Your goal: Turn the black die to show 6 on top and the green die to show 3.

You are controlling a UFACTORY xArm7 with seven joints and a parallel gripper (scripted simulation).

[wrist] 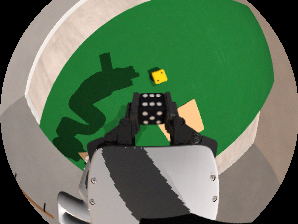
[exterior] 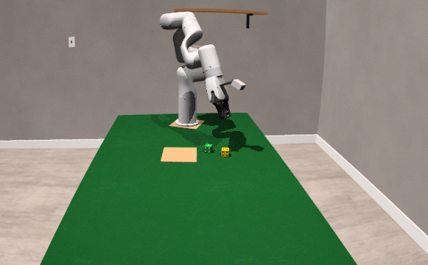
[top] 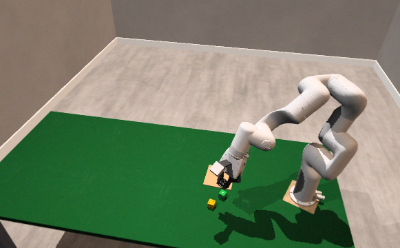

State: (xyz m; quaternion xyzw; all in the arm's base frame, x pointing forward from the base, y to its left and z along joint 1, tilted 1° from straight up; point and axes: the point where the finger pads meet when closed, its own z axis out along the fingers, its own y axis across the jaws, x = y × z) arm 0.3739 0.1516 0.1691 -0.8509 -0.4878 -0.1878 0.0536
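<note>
My hand is 15 cm above the green die and 6 cm to the left of it. From my hand the other things lie so: tan mat 18 cm to the right, 17 cm below, 4 cm ahead; yellow die 15 cm below, 4 cm ahead, 1 cm to the left; black die 1 cm below.
</note>
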